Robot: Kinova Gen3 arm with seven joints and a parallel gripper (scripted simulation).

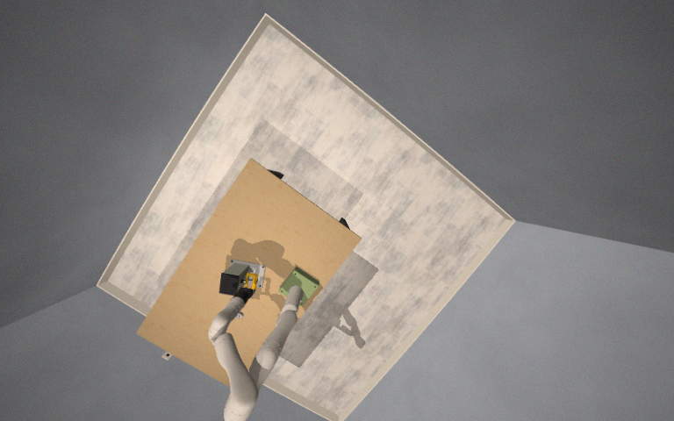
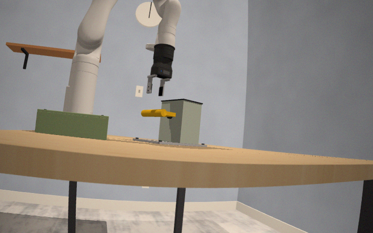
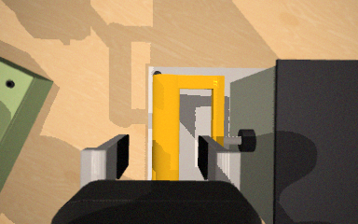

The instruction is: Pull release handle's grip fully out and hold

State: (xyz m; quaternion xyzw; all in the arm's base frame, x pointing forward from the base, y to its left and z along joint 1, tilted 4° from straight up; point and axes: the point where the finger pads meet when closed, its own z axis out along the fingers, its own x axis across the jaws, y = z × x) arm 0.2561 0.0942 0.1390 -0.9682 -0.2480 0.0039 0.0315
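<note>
Now: the grey base plate 8 cm ahead of my hand, 4 cm to the left of it and 19 cm below it.
</note>
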